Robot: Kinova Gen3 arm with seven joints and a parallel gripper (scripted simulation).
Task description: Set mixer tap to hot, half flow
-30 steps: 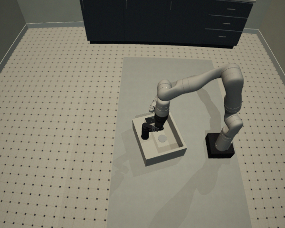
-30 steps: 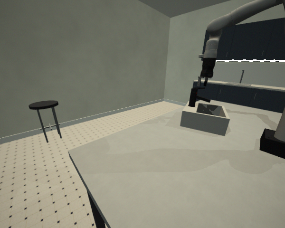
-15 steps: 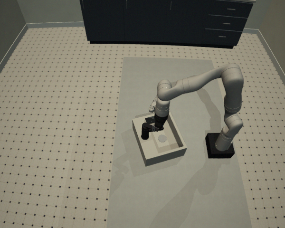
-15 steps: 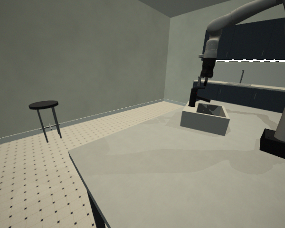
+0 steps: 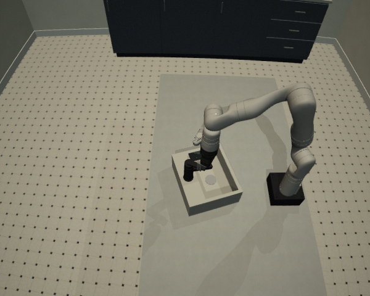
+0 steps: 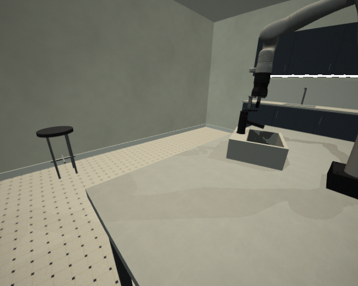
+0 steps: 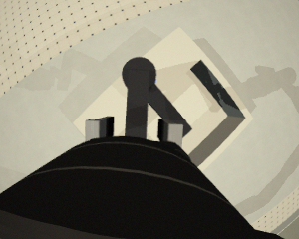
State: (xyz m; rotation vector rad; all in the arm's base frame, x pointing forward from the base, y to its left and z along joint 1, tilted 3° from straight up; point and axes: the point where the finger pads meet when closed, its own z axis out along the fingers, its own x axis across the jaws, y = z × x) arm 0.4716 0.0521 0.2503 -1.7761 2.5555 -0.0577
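My hand is 20 mm short of the lever, 10 mm to the left of it and 40 mm above it. Also, from my hand: sink basin (50 mm behind, 70 mm to the right, 270 mm below).
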